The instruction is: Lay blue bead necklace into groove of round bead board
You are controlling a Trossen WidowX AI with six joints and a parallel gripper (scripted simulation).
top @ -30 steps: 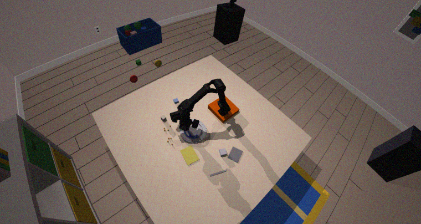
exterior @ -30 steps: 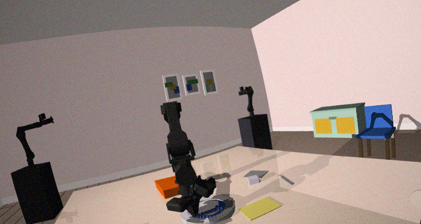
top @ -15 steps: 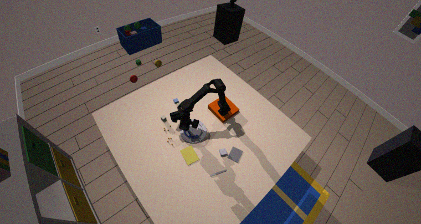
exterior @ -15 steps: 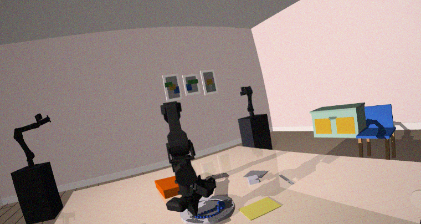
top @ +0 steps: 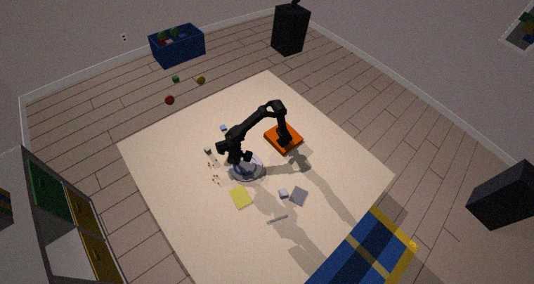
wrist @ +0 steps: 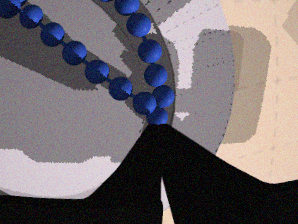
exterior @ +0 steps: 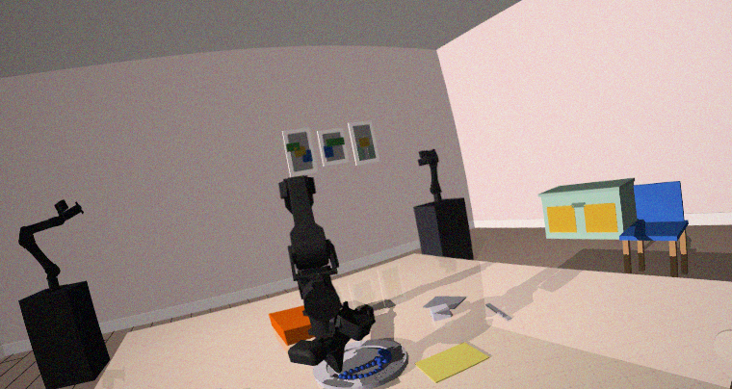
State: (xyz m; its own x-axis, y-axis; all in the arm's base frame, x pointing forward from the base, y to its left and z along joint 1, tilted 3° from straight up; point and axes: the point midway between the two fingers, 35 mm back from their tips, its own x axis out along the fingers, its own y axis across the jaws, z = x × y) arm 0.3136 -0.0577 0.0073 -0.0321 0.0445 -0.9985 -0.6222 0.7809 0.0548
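My gripper tip is now 50 mm to the right of the round bead board, 30 mm past it and 10 mm above it. Round my gripper tip: yellow sheet (200 mm to the left, 100 mm ahead, 20 mm below); then pale cube (150 mm to the right, 100 mm ahead); then blue cube (260 mm to the right, 70 mm behind, 10 mm below).
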